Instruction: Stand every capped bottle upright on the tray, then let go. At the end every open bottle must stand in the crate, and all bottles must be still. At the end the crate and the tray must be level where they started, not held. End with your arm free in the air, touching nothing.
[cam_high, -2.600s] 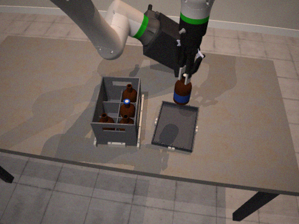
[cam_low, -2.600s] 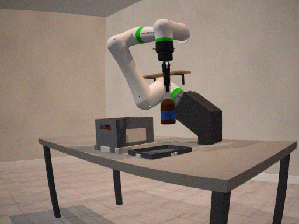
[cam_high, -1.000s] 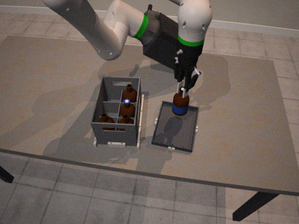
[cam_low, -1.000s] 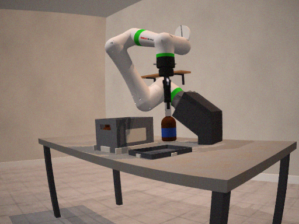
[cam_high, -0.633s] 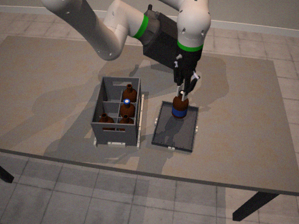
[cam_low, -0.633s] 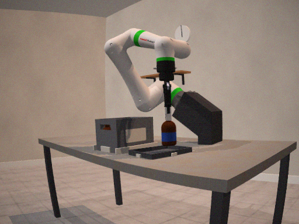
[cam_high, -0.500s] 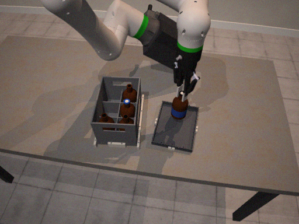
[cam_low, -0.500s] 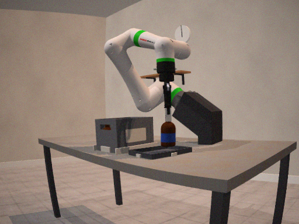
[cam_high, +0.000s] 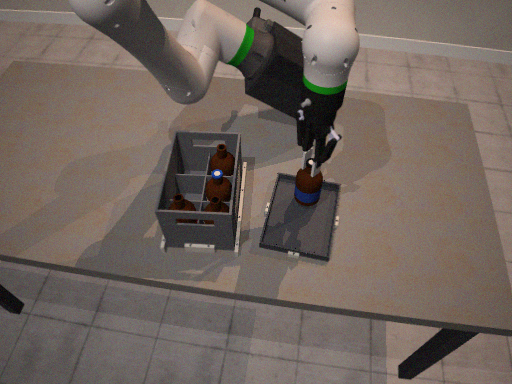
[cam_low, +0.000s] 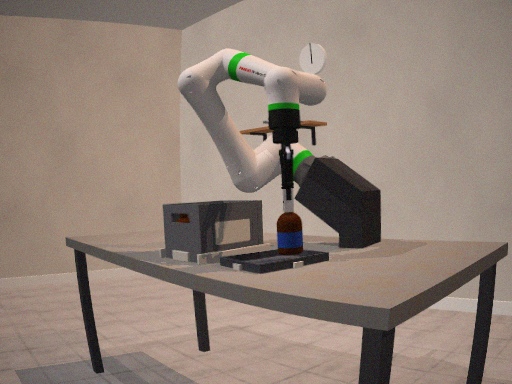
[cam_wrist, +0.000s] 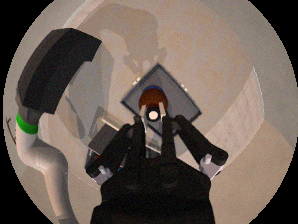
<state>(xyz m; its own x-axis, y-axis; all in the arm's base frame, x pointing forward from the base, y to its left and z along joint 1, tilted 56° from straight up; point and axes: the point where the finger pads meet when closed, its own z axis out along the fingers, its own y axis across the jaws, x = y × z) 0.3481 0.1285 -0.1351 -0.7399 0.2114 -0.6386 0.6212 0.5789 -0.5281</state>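
Right now my hand is 8 cm above the white-capped bottle. The rest, counted from my hand: open bottle (24 cm to the right, 9 cm below, 3 cm behind); grey crate (28 cm to the right, 10 cm below, 6 cm ahead); dark tray (17 cm below, 5 cm ahead, 1 cm to the right).
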